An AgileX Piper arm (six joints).
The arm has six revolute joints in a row. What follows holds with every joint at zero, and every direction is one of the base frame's.
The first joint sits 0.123 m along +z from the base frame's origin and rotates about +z.
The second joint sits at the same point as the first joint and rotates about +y.
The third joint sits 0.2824 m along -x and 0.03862 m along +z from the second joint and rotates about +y.
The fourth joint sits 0.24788 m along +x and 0.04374 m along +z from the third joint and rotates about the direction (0.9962, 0, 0.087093).
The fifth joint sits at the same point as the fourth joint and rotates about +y.
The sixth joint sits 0.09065 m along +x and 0.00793 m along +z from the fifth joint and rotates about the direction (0.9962, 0, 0.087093).
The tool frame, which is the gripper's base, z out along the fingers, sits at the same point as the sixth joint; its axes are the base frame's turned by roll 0, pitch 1.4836 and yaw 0 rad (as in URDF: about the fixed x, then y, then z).
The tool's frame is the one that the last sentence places.
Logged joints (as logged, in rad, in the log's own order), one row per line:
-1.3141, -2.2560, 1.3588, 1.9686, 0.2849, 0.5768
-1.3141, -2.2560, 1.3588, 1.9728, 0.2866, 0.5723
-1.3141, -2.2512, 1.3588, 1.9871, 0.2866, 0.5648
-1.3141, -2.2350, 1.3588, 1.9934, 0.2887, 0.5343
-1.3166, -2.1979, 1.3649, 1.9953, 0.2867, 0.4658
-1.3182, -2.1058, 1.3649, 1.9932, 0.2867, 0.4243
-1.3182, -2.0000, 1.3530, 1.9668, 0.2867, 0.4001
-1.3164, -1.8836, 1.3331, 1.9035, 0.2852, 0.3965
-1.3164, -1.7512, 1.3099, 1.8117, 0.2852, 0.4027
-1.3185, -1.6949, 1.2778, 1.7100, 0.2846, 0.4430
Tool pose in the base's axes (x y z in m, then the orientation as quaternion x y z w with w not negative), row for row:
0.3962, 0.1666, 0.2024, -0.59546, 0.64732, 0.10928, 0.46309
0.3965, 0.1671, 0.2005, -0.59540, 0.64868, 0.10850, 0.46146
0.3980, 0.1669, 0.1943, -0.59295, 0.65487, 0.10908, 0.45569
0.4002, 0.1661, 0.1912, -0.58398, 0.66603, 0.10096, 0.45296
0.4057, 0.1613, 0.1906, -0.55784, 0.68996, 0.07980, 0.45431
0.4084, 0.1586, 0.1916, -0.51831, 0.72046, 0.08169, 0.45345
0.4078, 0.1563, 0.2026, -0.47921, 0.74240, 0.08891, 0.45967
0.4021, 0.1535, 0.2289, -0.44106, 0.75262, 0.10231, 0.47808
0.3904, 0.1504, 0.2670, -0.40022, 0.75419, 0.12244, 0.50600
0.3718, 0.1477, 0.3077, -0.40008, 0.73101, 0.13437, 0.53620
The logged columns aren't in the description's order. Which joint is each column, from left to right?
Columns, left to right: joint 3, joint 6, joint 4, joint 2, joint 1, joint 5.
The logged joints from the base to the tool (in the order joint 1, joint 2, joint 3, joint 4, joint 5, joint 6), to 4 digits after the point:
0.2849, 1.9686, -1.3141, 1.3588, 0.5768, -2.2560
0.2866, 1.9728, -1.3141, 1.3588, 0.5723, -2.2560
0.2866, 1.9871, -1.3141, 1.3588, 0.5648, -2.2512
0.2887, 1.9934, -1.3141, 1.3588, 0.5343, -2.2350
0.2867, 1.9953, -1.3166, 1.3649, 0.4658, -2.1979
0.2867, 1.9932, -1.3182, 1.3649, 0.4243, -2.1058
0.2867, 1.9668, -1.3182, 1.3530, 0.4001, -2.0000
0.2852, 1.9035, -1.3164, 1.3331, 0.3965, -1.8836
0.2852, 1.8117, -1.3164, 1.3099, 0.4027, -1.7512
0.2846, 1.7100, -1.3185, 1.2778, 0.4430, -1.6949

